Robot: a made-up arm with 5 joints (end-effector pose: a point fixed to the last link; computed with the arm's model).
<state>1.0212 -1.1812 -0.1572 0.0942 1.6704</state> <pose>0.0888 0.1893 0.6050 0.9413 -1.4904 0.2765</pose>
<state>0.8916 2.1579 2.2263 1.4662 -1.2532</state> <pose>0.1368 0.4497 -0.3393 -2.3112 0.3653 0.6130</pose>
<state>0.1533 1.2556 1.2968 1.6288 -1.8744</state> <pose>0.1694 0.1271 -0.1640 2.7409 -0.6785 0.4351</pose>
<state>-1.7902 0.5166 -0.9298 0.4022 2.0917</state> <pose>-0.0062 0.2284 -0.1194 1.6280 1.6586 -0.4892</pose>
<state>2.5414 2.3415 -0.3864 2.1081 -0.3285</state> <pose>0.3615 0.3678 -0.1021 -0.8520 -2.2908 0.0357</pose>
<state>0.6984 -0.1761 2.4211 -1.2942 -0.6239</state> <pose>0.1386 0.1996 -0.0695 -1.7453 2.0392 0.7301</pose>
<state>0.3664 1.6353 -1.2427 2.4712 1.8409</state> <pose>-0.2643 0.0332 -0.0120 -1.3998 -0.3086 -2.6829</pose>
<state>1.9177 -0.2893 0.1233 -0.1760 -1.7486</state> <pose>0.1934 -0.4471 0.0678 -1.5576 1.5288 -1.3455</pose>
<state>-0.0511 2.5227 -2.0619 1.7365 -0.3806</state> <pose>-0.7820 0.3111 0.1402 0.2817 -1.4896 1.3136</pose>
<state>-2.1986 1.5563 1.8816 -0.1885 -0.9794</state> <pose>0.0171 -0.4086 -0.2212 0.9244 1.1752 -0.9230</pose>
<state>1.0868 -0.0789 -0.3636 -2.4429 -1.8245</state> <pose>0.2366 0.0777 -0.0644 -1.6292 -1.5018 0.6209</pose>
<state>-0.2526 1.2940 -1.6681 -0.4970 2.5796</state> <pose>-0.1989 0.0650 -0.3456 -2.0302 0.2976 0.9438</pose>
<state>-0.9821 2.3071 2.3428 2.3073 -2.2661</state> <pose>-0.4039 0.1213 -0.0630 2.2295 2.1124 0.3733</pose>
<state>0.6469 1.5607 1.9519 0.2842 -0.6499</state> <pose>-0.0900 0.4210 -0.3532 -1.6980 0.8984 1.2057</pose>
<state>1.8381 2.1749 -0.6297 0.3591 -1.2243</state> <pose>0.4814 0.3119 -0.1977 1.4912 1.8828 -0.3169</pose>
